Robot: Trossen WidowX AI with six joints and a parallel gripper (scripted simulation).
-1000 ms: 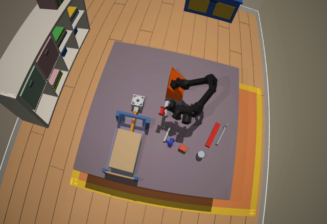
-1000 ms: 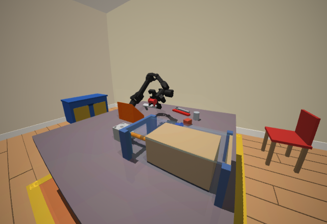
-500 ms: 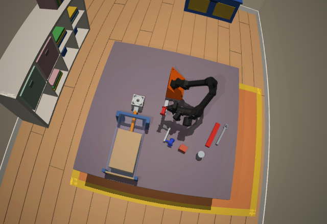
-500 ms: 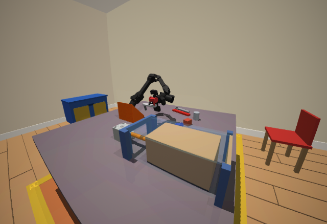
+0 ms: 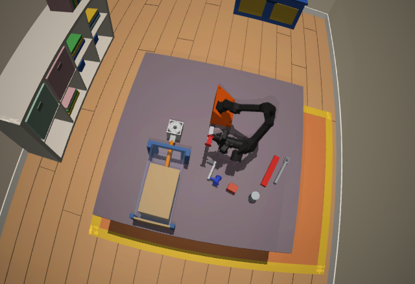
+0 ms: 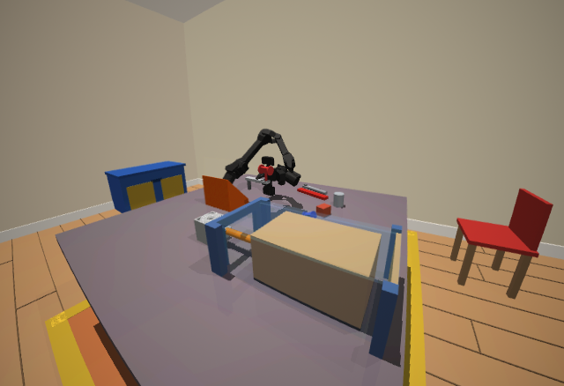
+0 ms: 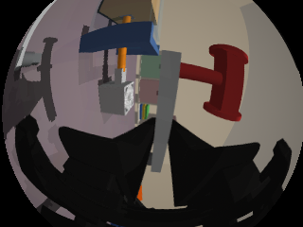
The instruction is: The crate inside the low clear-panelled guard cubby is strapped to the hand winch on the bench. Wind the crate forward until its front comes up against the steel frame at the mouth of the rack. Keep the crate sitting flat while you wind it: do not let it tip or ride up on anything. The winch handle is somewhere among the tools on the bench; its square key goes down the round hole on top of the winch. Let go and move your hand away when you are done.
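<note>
Now: gripper tip 5 cm short of the red grip, 1 cm to the right of it and 4 cm below it. From my gripper tip the other things lie so: grey crank handle: 16 cm ahead, 9 cm to the left, 17 cm below; blue frame: 13 cm ahead, 21 cm to the right, 9 cm below; winch handle: 1 cm ahead, 1 cm to the left, 1 cm above.
</note>
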